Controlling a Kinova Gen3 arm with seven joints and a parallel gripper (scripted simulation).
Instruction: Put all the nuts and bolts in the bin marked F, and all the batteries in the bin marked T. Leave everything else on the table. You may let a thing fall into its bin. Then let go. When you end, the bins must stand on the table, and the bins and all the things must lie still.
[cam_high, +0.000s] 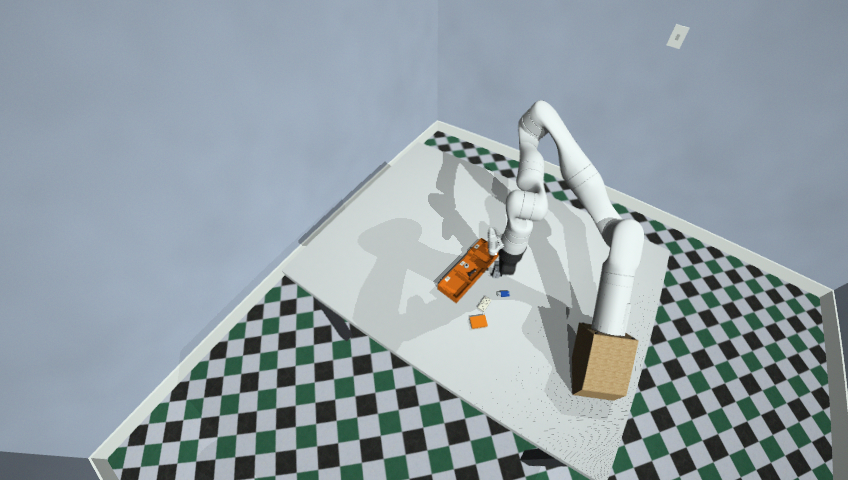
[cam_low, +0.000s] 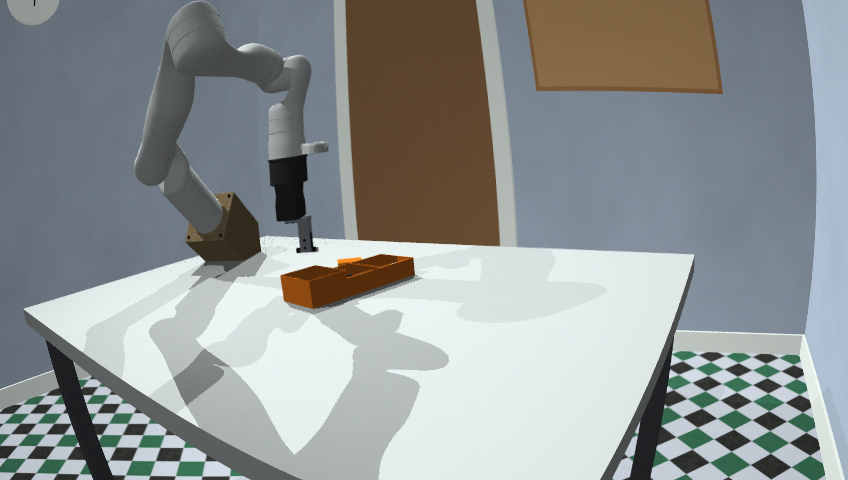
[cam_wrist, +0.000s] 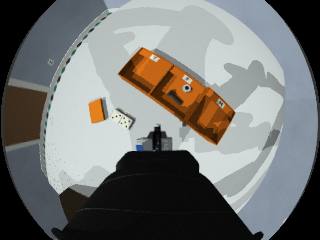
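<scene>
Now: hand 80 mm short of the bolt, 70 mm above it and 10 mm to the left of it. Also, from my hand: white dotted block (90 mm to the left, 70 mm below); then orange bin (90 mm ahead, 60 mm below, 10 mm to the right); then black cylinder (10 mm below).
</scene>
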